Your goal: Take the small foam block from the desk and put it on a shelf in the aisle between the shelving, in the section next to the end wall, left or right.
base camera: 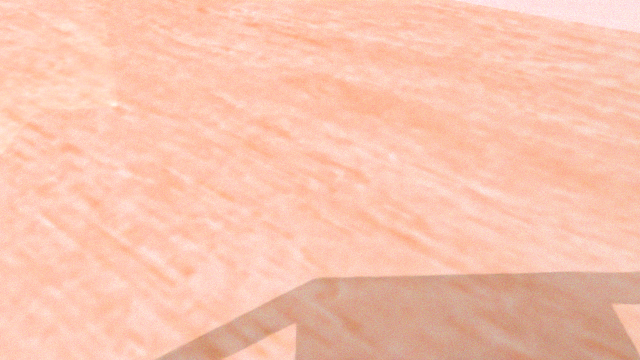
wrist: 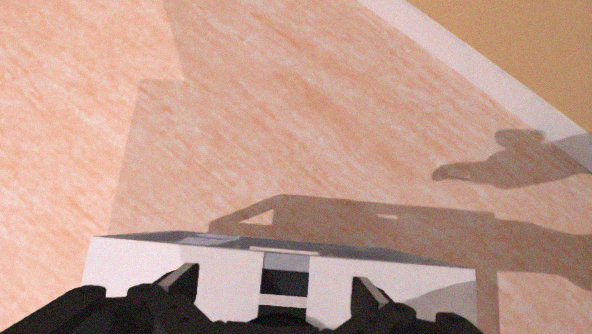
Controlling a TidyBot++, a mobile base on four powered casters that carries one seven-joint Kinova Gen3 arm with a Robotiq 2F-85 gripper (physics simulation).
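My gripper shows at the bottom of the wrist view, its two dark fingers wide apart with no object between them. It is open and stands over the robot's own white base. The small foam block, the desk and the shelving do not show in either view.
The white top of my base spans the bottom of the wrist view. The pinkish, streaked floor carries shadows of the robot. A tan wall with a pale skirting strip runs diagonally at the upper right of the wrist view.
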